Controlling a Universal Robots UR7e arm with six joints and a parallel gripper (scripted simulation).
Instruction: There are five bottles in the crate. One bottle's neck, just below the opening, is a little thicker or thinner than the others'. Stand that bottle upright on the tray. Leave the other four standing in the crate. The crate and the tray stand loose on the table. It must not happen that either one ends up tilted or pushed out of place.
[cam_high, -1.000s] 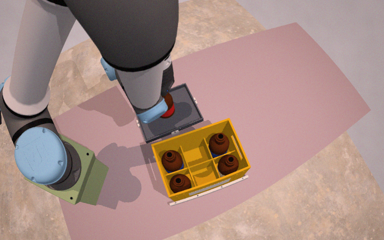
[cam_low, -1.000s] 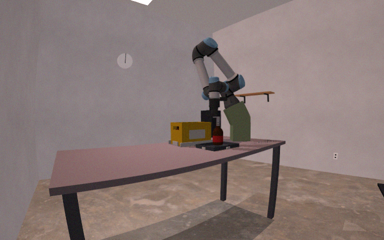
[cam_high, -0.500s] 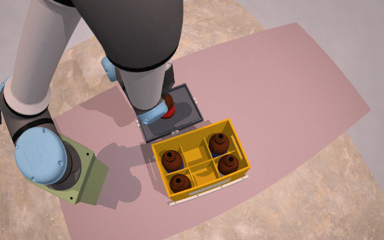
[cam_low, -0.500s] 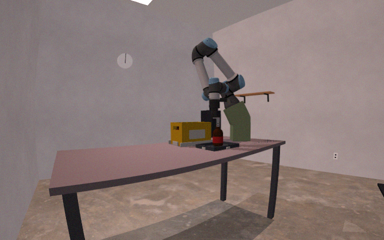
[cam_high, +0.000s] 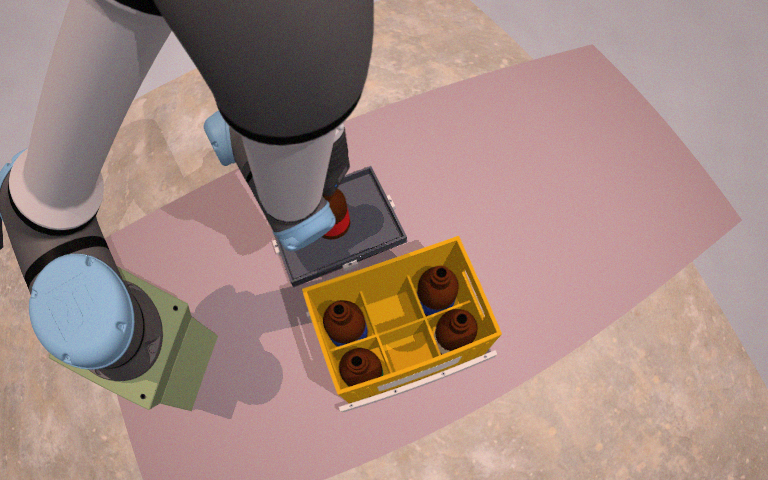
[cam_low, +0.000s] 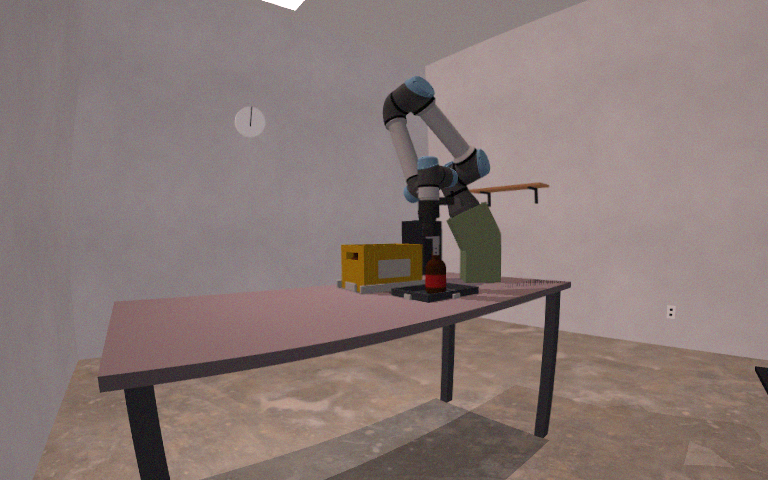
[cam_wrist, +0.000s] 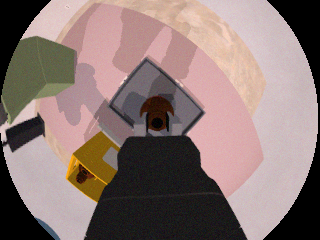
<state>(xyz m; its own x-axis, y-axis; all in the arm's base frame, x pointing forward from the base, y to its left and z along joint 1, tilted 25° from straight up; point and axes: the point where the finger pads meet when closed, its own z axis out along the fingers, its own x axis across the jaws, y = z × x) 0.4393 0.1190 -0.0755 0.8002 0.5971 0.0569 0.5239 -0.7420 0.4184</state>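
Now: the dark tray 15 cm below my hand. Also, from my hand: glass bottle 7 cm ahead, 34 cm to the right, 7 cm below; crate 1 cm behind, 28 cm to the right, 8 cm below.
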